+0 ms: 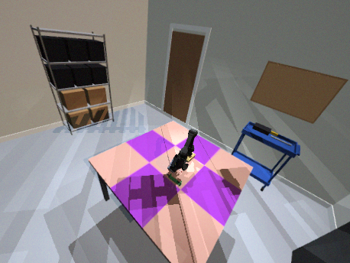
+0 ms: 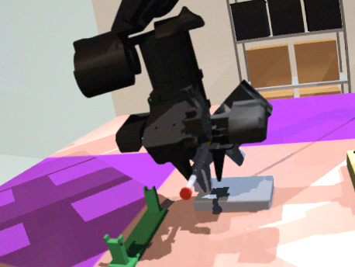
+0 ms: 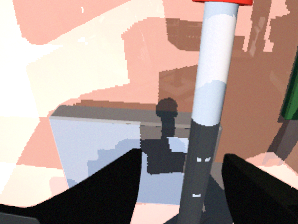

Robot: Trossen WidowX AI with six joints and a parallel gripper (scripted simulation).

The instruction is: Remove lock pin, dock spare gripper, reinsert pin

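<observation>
Right now my gripper tip is 40 mm to the left of the mount and 10 mm past it. From my gripper tip the other things lie so: spare gripper 60 mm above, 50 mm to the right, 30 mm behind; green cradle 80 mm ahead, 70 mm to the left, 30 mm below.
</observation>
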